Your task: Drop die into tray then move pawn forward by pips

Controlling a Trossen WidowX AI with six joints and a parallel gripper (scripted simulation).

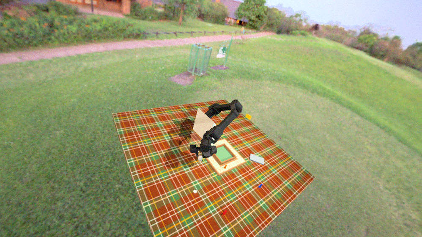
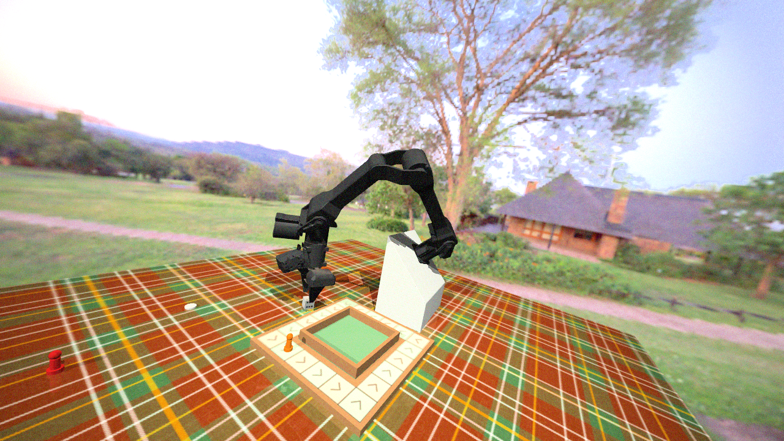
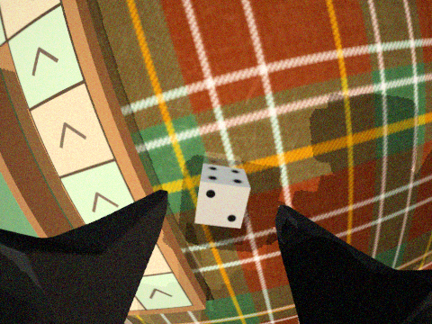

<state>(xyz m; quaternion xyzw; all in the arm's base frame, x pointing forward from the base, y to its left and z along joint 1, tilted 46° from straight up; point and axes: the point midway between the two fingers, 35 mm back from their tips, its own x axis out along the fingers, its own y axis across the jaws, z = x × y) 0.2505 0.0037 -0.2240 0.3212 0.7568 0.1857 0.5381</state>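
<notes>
My gripper tip is now 2 cm above the white die. The rest, counted from my gripper tip: orange pawn (13 cm ahead, 14 cm to the left); then small white disc (22 cm ahead, 14 cm to the right, 3 cm below); then green dice tray (1 cm ahead, 19 cm to the left, 2 cm below).
</notes>
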